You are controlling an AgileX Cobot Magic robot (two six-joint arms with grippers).
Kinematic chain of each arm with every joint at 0, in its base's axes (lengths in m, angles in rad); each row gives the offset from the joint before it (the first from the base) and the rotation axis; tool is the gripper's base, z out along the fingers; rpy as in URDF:
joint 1: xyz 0 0 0.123 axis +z
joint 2: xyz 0 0 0 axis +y
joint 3: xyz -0.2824 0 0.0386 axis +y
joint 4: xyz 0.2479 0 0.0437 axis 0.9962 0 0.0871
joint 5: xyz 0 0 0 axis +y
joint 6: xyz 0.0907 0 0.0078 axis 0.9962 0 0.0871
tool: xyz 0 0 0 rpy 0 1.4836 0
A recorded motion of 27 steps. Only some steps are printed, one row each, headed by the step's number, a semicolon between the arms.
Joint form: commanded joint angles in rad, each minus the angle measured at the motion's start. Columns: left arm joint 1, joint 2, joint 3, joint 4, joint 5, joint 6; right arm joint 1, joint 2, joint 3, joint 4, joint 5, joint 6.
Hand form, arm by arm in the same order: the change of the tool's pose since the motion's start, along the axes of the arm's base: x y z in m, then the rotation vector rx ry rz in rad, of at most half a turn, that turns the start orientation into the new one. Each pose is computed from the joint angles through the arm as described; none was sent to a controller.
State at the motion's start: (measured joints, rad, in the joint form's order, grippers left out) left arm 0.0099 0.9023 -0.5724 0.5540 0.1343 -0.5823; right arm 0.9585 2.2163 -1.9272 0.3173 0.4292 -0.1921
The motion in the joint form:
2: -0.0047 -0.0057 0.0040 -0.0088 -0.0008 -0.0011; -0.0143 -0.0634 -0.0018 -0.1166 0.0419 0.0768
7: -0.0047 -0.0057 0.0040 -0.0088 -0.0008 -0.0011; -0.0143 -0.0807 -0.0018 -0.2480 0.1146 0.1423
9: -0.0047 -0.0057 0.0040 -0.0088 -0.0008 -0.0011; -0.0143 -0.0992 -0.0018 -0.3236 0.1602 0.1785
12: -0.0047 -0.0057 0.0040 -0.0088 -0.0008 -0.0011; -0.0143 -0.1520 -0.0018 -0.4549 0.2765 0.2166
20: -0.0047 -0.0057 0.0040 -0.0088 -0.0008 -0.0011; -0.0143 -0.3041 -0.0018 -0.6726 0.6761 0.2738
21: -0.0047 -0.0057 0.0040 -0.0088 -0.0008 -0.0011; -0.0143 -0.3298 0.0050 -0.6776 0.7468 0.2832
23: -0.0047 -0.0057 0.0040 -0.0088 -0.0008 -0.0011; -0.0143 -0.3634 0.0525 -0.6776 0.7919 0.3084
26: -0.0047 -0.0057 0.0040 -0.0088 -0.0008 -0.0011; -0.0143 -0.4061 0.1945 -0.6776 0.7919 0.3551
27: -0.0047 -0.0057 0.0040 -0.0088 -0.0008 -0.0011; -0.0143 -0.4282 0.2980 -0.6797 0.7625 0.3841
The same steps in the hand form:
2: -0.0012 -0.0010 -0.0003 -0.0097 -0.0025 -0.0026; 0.0027 -0.0152 0.0294 -0.0161 -0.0504 -0.0276
7: -0.0012 -0.0010 -0.0003 -0.0097 -0.0025 -0.0026; 0.0029 -0.0235 0.0322 -0.1085 -0.0787 -0.0376
9: -0.0012 -0.0010 -0.0003 -0.0097 -0.0025 -0.0026; 0.0025 -0.0301 0.0381 -0.1585 -0.1006 -0.0497
12: -0.0012 -0.0010 -0.0003 -0.0097 -0.0025 -0.0026; -0.0005 -0.0475 0.0568 -0.2686 -0.1485 -0.0716
20: -0.0012 -0.0010 -0.0003 -0.0097 -0.0025 -0.0026; -0.0188 -0.1072 0.1077 -0.5636 -0.1480 -0.1973
21: -0.0012 -0.0010 -0.0003 -0.0097 -0.0025 -0.0026; -0.0245 -0.1175 0.1136 -0.6030 -0.1152 -0.2188
23: -0.0012 -0.0010 -0.0003 -0.0097 -0.0025 -0.0026; -0.0315 -0.1280 0.1118 -0.6401 -0.0700 -0.2409
26: -0.0012 -0.0010 -0.0003 -0.0097 -0.0025 -0.0026; -0.0405 -0.1404 0.0882 -0.7060 -0.0025 -0.2576
27: -0.0012 -0.0010 -0.0003 -0.0097 -0.0025 -0.0026; -0.0458 -0.1474 0.0684 -0.7415 0.0296 -0.2612

